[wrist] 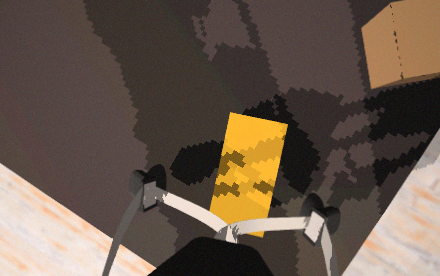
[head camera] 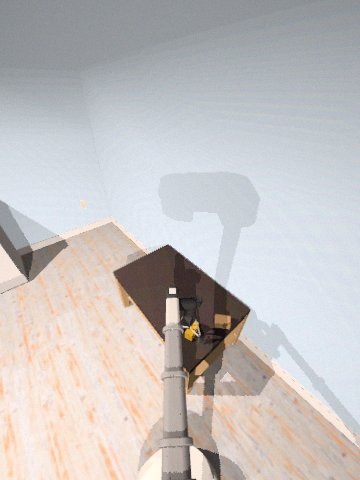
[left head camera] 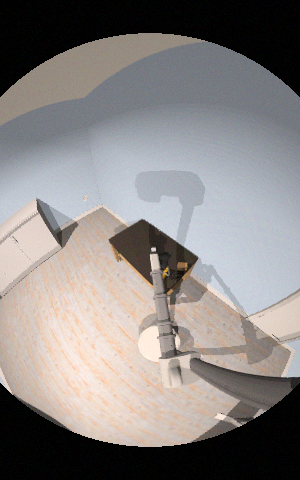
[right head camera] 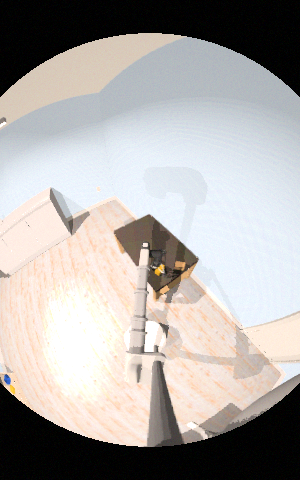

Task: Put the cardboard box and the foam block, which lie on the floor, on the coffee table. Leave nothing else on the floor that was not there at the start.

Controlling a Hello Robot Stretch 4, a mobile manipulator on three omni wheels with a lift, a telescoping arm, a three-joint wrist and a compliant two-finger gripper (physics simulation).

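Frame: origin at the robot's base, x down, y ahead, z right, level; metres.
Seen in the pictures: gripper, fingertip midpoint: (wrist: 232, 194) (head camera: 188, 334) (right head camera: 156, 271); robot's base, origin of the base link: (left head camera: 158, 341) (right head camera: 145, 337).
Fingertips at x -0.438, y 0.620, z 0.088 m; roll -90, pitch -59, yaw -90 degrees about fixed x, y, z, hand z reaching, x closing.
Observation:
Pixels of each thing's top centre, then the offset from my fingertips to it. Level surfaces: height alone.
- yellow foam block, middle of its top: (wrist: 246, 175) (head camera: 192, 327) (right head camera: 159, 267) dx -0.044, dy +0.020, dz +0.021 m
- coffee table, its level: dx +0.016 m
- cardboard box, middle of its top: (head camera: 222, 319) (right head camera: 179, 264) (left head camera: 182, 264) dx -0.034, dy +0.067, dz +0.212 m
The yellow foam block (head camera: 190, 332) (left head camera: 166, 273) (right head camera: 159, 270) (wrist: 250, 165) is on the dark top of the coffee table (head camera: 145, 275) (left head camera: 130, 240) (right head camera: 132, 232) (wrist: 50, 125), near its front corner. My gripper (head camera: 194, 330) (wrist: 232, 194) is open around the block's near end. In the wrist view, its fingertips stand wide apart, with a gap on each side of the block. The cardboard box (head camera: 222, 321) (left head camera: 182, 265) (right head camera: 179, 265) (wrist: 407, 45) stands on the table near the right edge, apart from the block. The gripper's body hides part of the block's near end.
My telescoping arm (head camera: 174, 400) (left head camera: 162, 310) (right head camera: 140, 300) reaches over the table's front edge. A wall stands close behind the table. A pale cabinet (left head camera: 25, 250) (right head camera: 35, 235) stands at the left. A blue thing (right head camera: 7, 379) shows at the far left edge of the right head view.

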